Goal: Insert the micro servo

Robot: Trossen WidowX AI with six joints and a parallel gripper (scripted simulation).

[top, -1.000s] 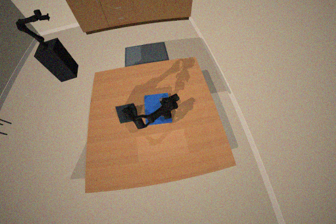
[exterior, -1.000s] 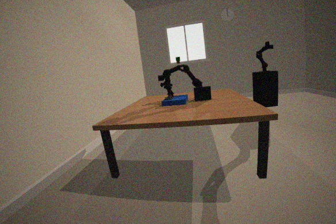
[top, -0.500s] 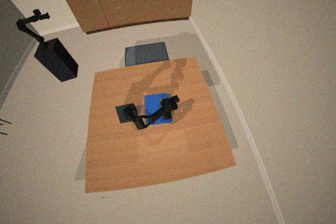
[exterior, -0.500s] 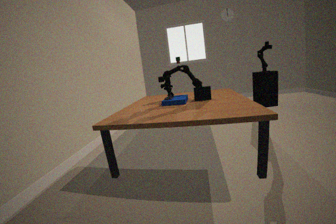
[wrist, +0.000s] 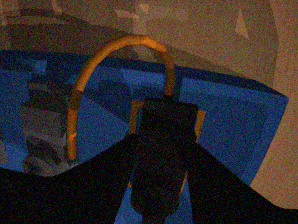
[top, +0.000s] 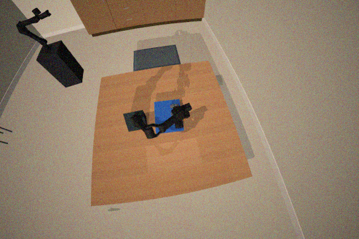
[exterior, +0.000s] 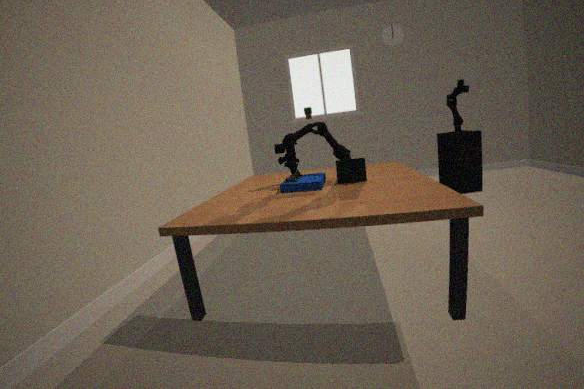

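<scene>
Right now my gripper tip is 110 mm past the deck, 90 mm to the right of it and 40 mm above it.
</scene>
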